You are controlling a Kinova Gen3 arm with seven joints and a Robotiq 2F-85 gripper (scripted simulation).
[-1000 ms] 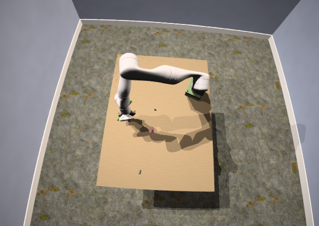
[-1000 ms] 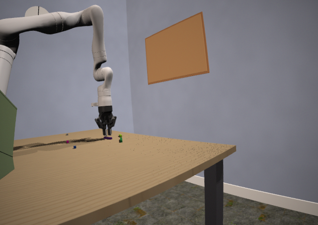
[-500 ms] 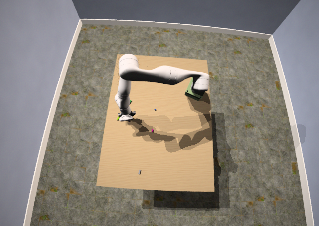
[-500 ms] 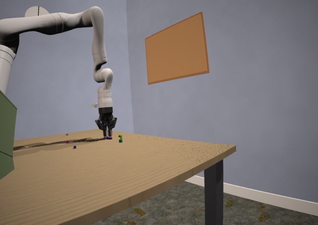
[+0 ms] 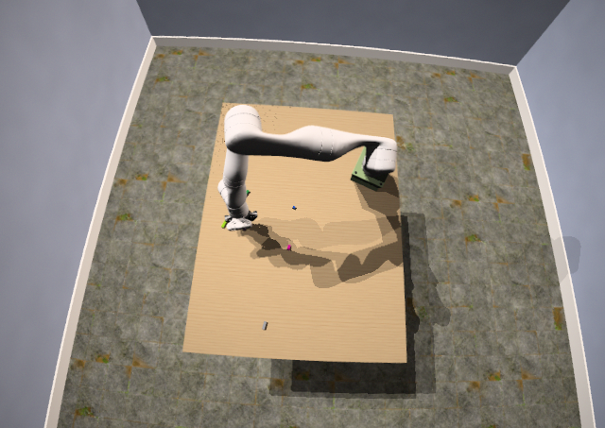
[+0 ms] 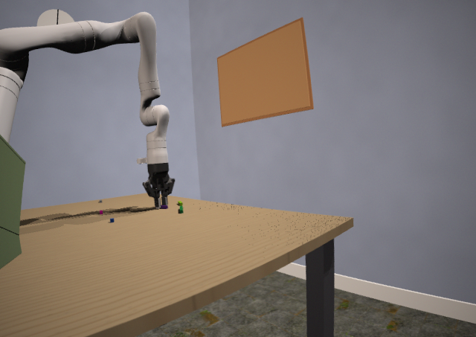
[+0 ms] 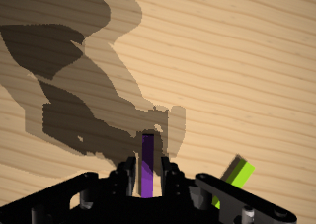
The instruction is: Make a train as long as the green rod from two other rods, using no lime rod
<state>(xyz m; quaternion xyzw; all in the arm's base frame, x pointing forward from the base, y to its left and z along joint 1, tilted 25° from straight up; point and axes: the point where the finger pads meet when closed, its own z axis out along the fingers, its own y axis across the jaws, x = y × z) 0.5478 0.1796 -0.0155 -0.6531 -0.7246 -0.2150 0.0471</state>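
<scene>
The purple rod is 10 mm below my hand. Also, from my hand: lime rod (80 mm ahead, 10 mm below); then green rod (10 mm ahead, 120 mm to the right, 10 mm below); then magenta rod (190 mm behind, 110 mm to the left, 10 mm below).
</scene>
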